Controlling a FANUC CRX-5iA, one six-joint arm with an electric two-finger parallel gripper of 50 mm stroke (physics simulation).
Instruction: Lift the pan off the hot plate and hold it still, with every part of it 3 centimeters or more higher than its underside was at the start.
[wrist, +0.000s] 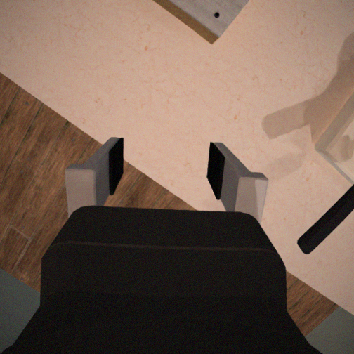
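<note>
My gripper (165, 157) is open, with nothing between its two black-padded fingers. The pan's black handle (327, 220) reaches in from the right edge of the view, to the right of my right finger and apart from it. The pan's bowl does not show. Part of the hot plate (337, 135), a pale box with a light rim, shows at the right edge, above the handle in the view. The rest of the hot plate is outside the view.
A grey board with a small dark hole (216, 15) and a brown side lies at the top edge. A pale speckled table top (150, 75) ends along a diagonal edge, with brown wood floor (35, 140) beyond it. Shadows fall on the right.
</note>
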